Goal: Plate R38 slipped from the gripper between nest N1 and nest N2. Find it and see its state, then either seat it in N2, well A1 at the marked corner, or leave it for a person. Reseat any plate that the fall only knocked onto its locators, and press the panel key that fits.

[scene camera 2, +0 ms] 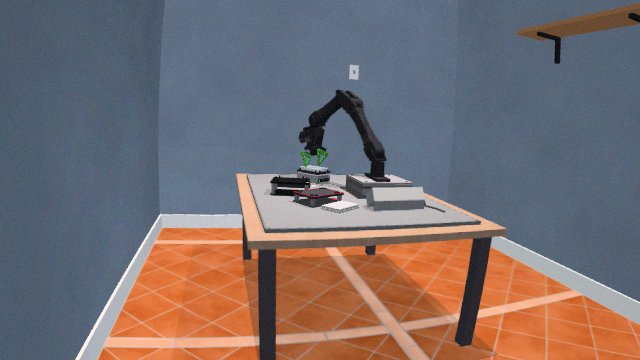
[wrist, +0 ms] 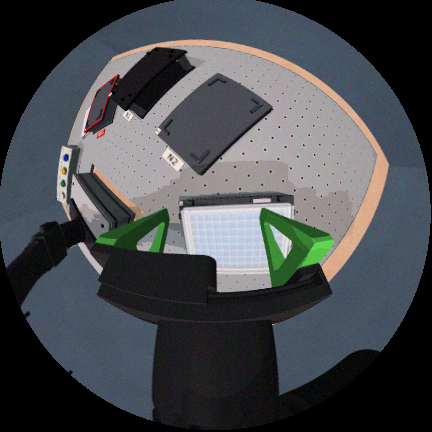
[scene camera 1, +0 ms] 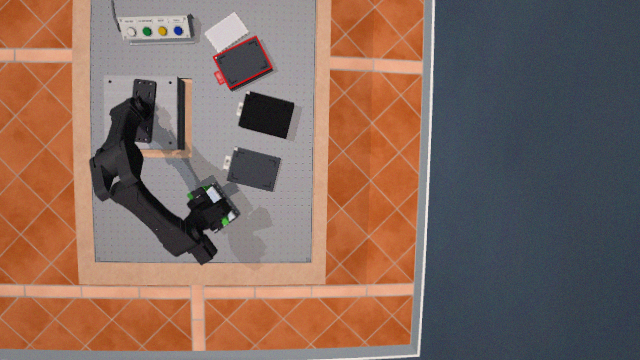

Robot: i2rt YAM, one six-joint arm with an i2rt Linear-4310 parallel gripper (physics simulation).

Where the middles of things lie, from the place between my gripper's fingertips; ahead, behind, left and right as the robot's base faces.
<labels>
My hand is 100 mm to the right of the grey station labelled N2 (scene camera 1: 249, 168), 90 mm short of it and 70 mm above it.
</labels>
